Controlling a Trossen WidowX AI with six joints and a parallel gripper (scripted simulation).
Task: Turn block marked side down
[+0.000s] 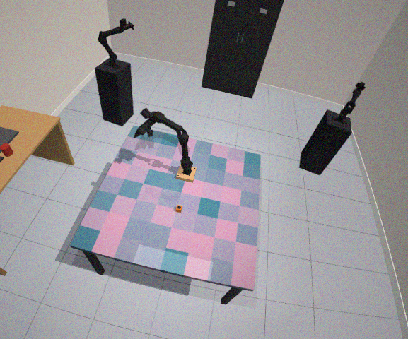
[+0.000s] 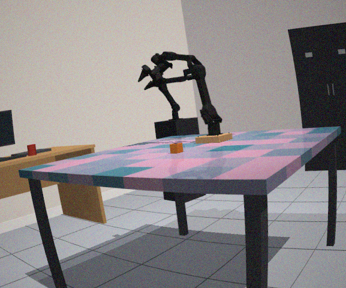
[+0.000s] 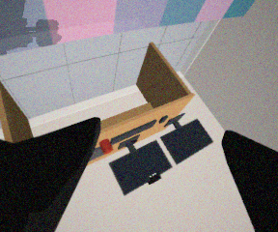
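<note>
Now: the orange block 500 mm to the left of my gripper tip, 330 mm below it and 240 mm ahead of it.
</note>
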